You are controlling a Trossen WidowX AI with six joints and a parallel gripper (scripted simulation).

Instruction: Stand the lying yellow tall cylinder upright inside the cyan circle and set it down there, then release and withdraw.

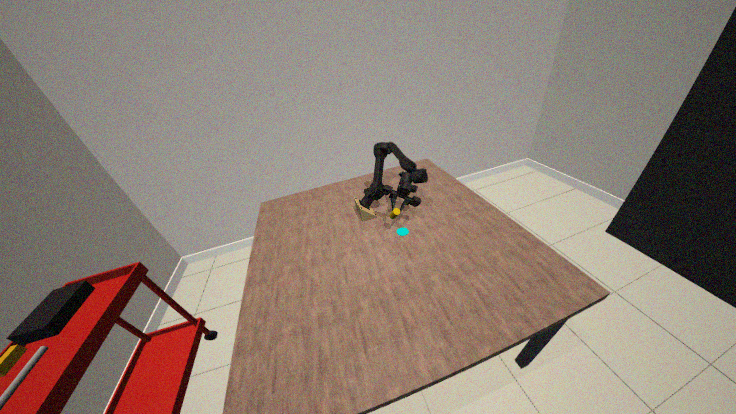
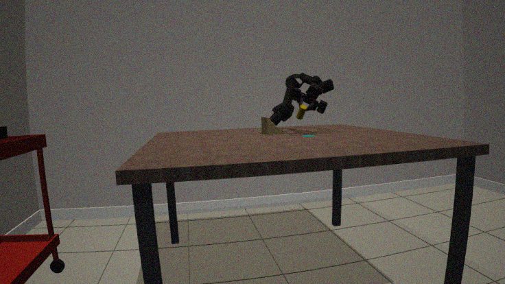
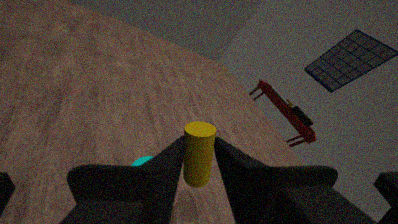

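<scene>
My gripper tip is now 3 cm to the right of the cyan circle and 13 cm above it. From my gripper tip the other things lie so: yellow cylinder 1 cm behind, 1 cm to the right, 2 cm below.
</scene>
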